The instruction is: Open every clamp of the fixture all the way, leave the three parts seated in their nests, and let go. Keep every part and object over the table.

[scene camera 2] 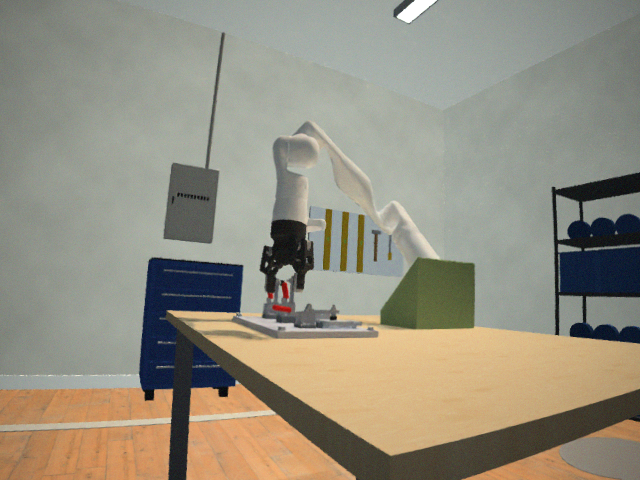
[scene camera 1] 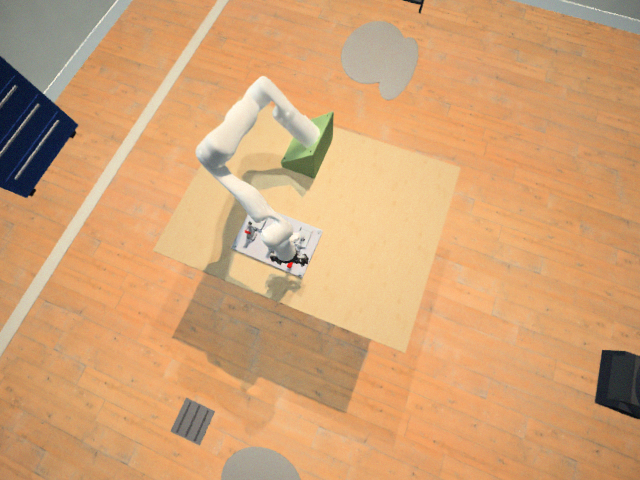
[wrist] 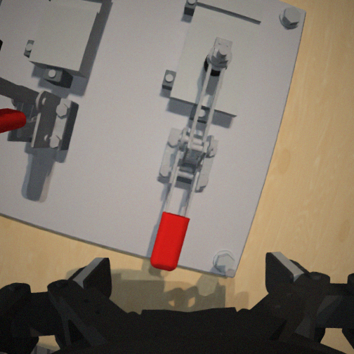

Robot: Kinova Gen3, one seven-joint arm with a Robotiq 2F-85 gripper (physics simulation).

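Places are measured from the arm's base along level axes (x ahead, y left, z up), in centimetres.
Where they show: gripper, fingertip midpoint: (scene camera 2: 283, 292) (scene camera 1: 291, 263); arm's base, origin of the base link: (scene camera 2: 431, 273) (scene camera 1: 311, 139).
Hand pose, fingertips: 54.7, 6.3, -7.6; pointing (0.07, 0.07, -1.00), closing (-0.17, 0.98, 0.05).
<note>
Each offset is from my fingertips to the top centre of the thing, as dx, dy, dz. "*": to the spot under its first point. Level surfaces: height alone.
The grey fixture plate {-10.6, -10.8, -7.2} (scene camera 1: 263, 252) (scene camera 2: 330, 333) (wrist: 125, 150) lies on the table. In the wrist view, the end clamp's red handle (wrist: 170, 242) (scene camera 2: 281, 308) (scene camera 1: 290, 265) lies low and points outward; its arm reaches over a flat grey part (wrist: 240, 55), with its tip on it. Left of it, another grey part (wrist: 65, 40) sits between its stops; that clamp's red handle (wrist: 11, 120) is cut off by the view edge. In scene camera 2, two red handles stand up at the back. The far clamp {* -8.4, -21.4, +0.1} (scene camera 1: 249, 232) shows in scene camera 1. My gripper (scene camera 1: 289, 259) (scene camera 2: 284, 288) (wrist: 187, 273) is open and empty, above the end handle's outer end.
The green wedge-shaped base (scene camera 1: 307, 155) (scene camera 2: 444, 294) carries the arm at the back of the table {dz -8.7} (scene camera 1: 382, 232) (scene camera 2: 465, 372). The plate lies close to one table edge. Corner bolts (wrist: 224, 261) (wrist: 290, 18) stick up from the plate. The other clamps stand beside the gripper.
</note>
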